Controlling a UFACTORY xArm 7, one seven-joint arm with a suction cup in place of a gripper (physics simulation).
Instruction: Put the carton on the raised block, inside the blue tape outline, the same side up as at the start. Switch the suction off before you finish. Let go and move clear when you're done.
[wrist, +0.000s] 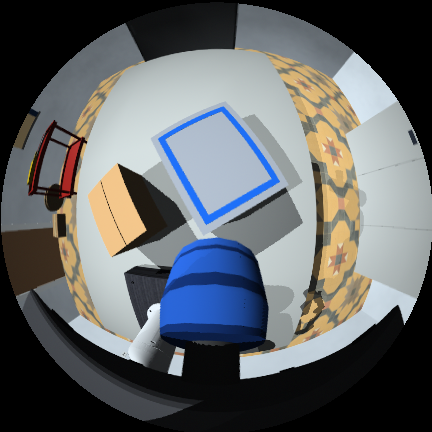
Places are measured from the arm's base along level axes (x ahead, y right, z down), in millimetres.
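Pixels of known places: end effector, tool point: (215, 271).
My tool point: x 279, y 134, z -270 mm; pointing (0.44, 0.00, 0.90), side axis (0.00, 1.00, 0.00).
Behind a point stands the place of what it marks.
The carton (117, 212) @(x 302, y -85, z -61 mm), light orange with a dark seam line across its top, stands at the left in the wrist view, apart from the raised block. One side of it is in dark shade. The raised block (220, 160) @(x 410, y 134, z -51 mm) is pale grey and lies near the middle, with the blue tape outline (206, 219) @(x 295, y 113, z -52 mm) along the edges of its top. No carton is inside the outline. My blue suction cup (215, 282) shows at the lower middle, clear of the carton, with nothing seen on it. Its front partly hides the table near the block's lower corner.
A dark box-like base (142, 292) @(x 83, y -67, z 0 mm) and a white arm part (150, 342) @(x 46, y 10, z -148 mm) are at the lower left. A red frame (72, 167) stands beyond the pale table (195, 77) @(x 881, y 19, z 69 mm) at the left. A patterned floor covering (332, 200) runs along the right.
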